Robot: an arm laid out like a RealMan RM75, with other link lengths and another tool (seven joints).
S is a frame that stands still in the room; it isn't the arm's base.
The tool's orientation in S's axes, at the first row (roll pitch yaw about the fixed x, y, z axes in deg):
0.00, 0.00, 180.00
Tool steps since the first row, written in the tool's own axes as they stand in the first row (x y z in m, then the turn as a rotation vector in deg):
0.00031, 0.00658, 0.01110, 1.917, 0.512, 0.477
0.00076, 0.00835, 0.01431, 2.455, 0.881, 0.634
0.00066, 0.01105, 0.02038, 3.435, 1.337, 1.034
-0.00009, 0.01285, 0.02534, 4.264, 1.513, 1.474
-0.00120, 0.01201, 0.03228, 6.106, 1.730, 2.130
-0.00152, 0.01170, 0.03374, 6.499, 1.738, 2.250
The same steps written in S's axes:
-0.00031, -0.00658, 0.01110, -1.917, -0.512, 0.477
-0.00076, -0.00835, 0.01431, -2.455, -0.881, 0.634
-0.00066, -0.01105, 0.02038, -3.435, -1.337, 1.034
0.00009, -0.01285, 0.02534, -4.264, -1.513, 1.474
0.00120, -0.01201, 0.03228, -6.106, -1.730, 2.130
0.00152, -0.01170, 0.03374, -6.499, -1.738, 2.250

